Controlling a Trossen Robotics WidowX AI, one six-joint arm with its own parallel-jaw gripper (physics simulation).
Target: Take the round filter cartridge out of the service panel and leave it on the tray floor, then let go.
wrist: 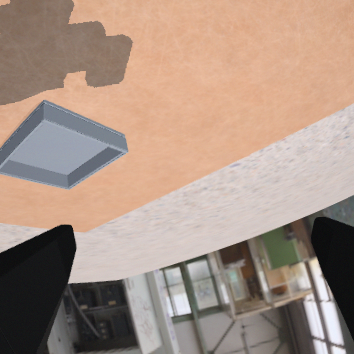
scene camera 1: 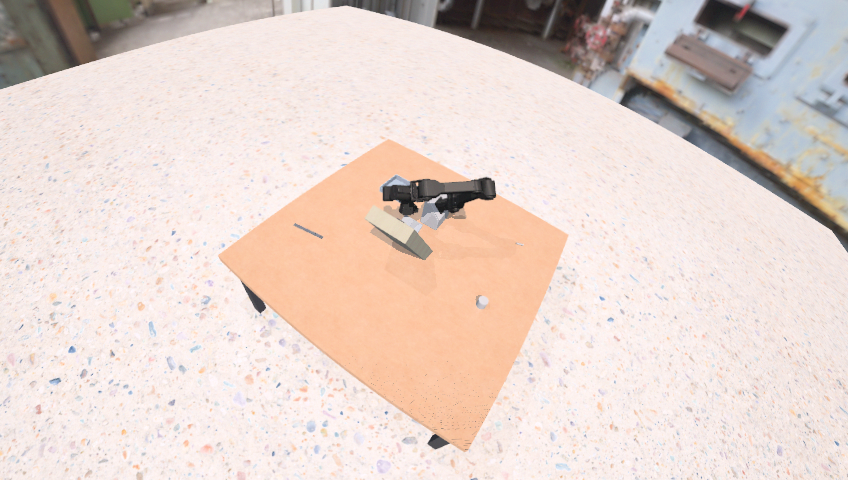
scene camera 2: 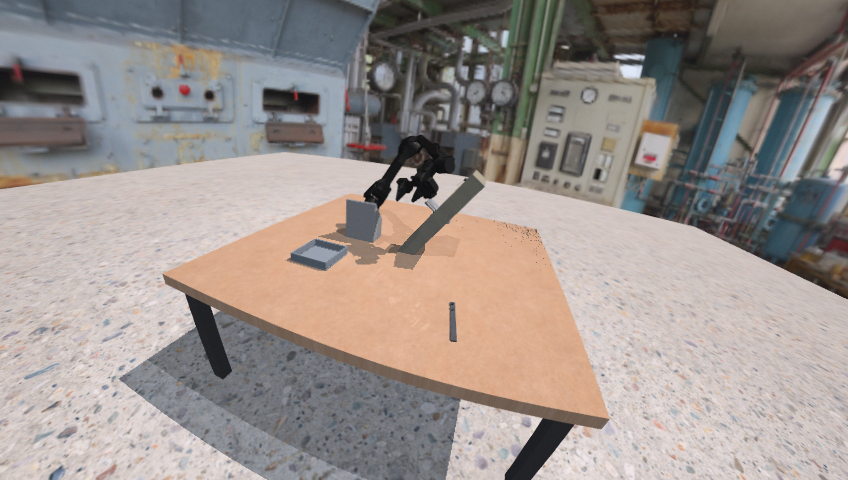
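The service panel [scene camera 1: 389,226] [scene camera 2: 443,215] is a thick beige-grey slab leaning at a slant on the table. A small pale piece [scene camera 1: 410,223] [scene camera 2: 431,205] stands out from its face on the arm's side; whether it is the round filter cartridge I cannot tell. The blue-grey square tray [scene camera 1: 395,177] [scene camera 2: 304,259] [wrist: 82,122] lies flat, its visible floor bare; the arm partly hides it in scene camera 1. My gripper [scene camera 2: 408,198] [wrist: 196,235] is open and empty, raised above the table between the tall grey block and the panel's upper part.
A tall grey block [scene camera 1: 433,215] [scene camera 2: 360,220] stands by the arm's base. A dark bar [scene camera 1: 308,230] [scene camera 2: 452,322] lies on the table [scene camera 1: 357,309] [scene camera 2: 333,309]. A short whitish cylinder [scene camera 1: 482,302] and a tiny pale piece [scene camera 1: 519,243] are on the table too.
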